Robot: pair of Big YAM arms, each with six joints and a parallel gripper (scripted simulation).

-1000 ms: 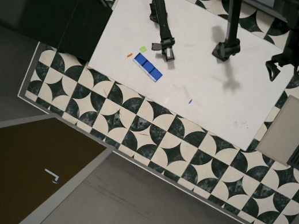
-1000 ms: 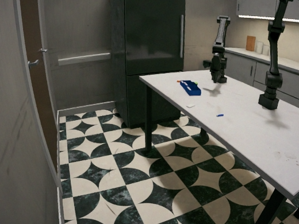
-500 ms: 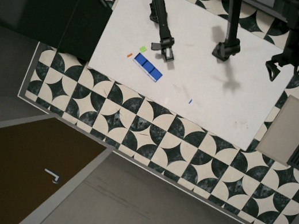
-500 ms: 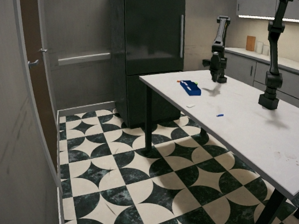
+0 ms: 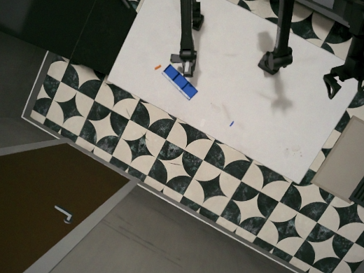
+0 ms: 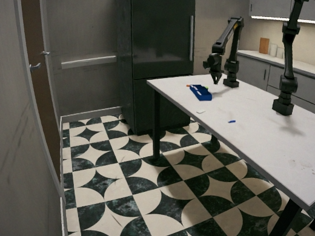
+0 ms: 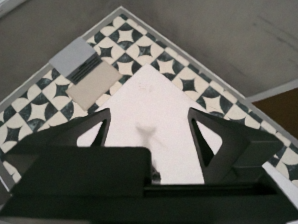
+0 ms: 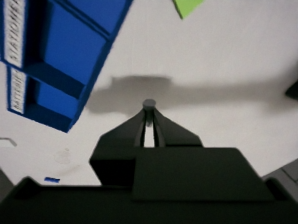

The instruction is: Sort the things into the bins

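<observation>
Right now my right hand is 10 mm short of the green piece, 130 mm to the left of it and 70 mm above it. Round my right hand: orange cylinder (100 mm ahead, 200 mm to the right, 70 mm below); white piece (270 mm ahead, 250 mm to the left, 70 mm below); tiny grey piece (10 mm to the right).
</observation>
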